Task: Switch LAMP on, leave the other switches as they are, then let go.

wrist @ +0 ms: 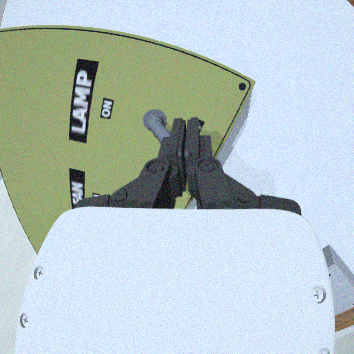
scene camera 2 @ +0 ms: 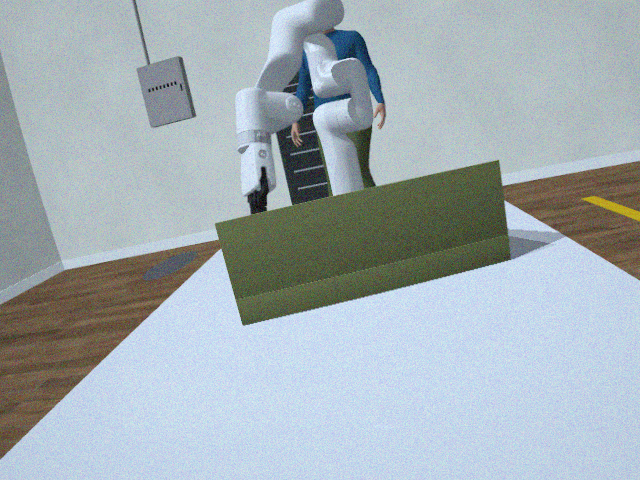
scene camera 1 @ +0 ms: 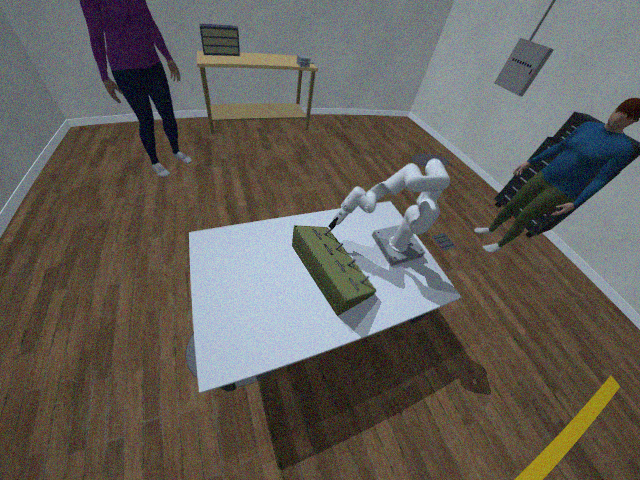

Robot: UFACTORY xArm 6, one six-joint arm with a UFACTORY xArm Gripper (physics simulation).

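Seen in the pictures: gripper, fingertip midpoint: point(wrist: 187, 135) point(scene camera 1: 330, 227); arm's base, origin of the base link: point(scene camera 1: 397, 244).
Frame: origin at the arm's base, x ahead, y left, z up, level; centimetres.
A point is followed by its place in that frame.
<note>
The green switch box point(scene camera 1: 316, 268) @(x 60.3, y -1.2, z 6.6 cm) point(scene camera 2: 361, 227) @(x 60.5, y -3.8, z 7.0 cm) point(wrist: 40, 100) @(x 53.7, y -20.5, z 9.4 cm) stands on the white table. In the wrist view the LAMP label point(wrist: 83, 100) @(x 49.4, y -21.5, z 7.3 cm) and its ON label point(wrist: 106, 108) @(x 47.3, y -21.3, z 6.2 cm) show. The grey LAMP lever point(wrist: 159, 126) @(x 41.9, y -22.1, z 6.0 cm) has its round end beside the fingers. Its stem slants away from ON and passes behind the left finger, so its other end is hidden. The OFF label is not readable behind the fingers. My gripper point(scene camera 1: 330, 228) @(x 39.4, y -23.1, z 7.3 cm) point(scene camera 2: 257, 207) point(wrist: 187, 135) @(x 39.4, y -23.1, z 7.3 cm) is shut with nothing between its fingers, close against or beside the lever; contact cannot be told.
The FAN label point(wrist: 76, 187) @(x 49.0, y -10.3, z 7.4 cm) shows partly beside LAMP. Other levers point(scene camera 1: 339, 246) @(x 41.2, y -9.4, z 6.2 cm) point(scene camera 1: 352, 262) @(x 40.2, y 2.9, z 6.3 cm) point(scene camera 1: 366, 281) @(x 39.2, y 14.9, z 6.6 cm) stand along the box. The arm's base plate point(scene camera 1: 382, 242) @(x 8.7, y -5.5, z -0.5 cm) is on the white table point(scene camera 1: 242, 310) @(x 100.7, y 0.4, z -5.3 cm). Two people stand beyond the table.
</note>
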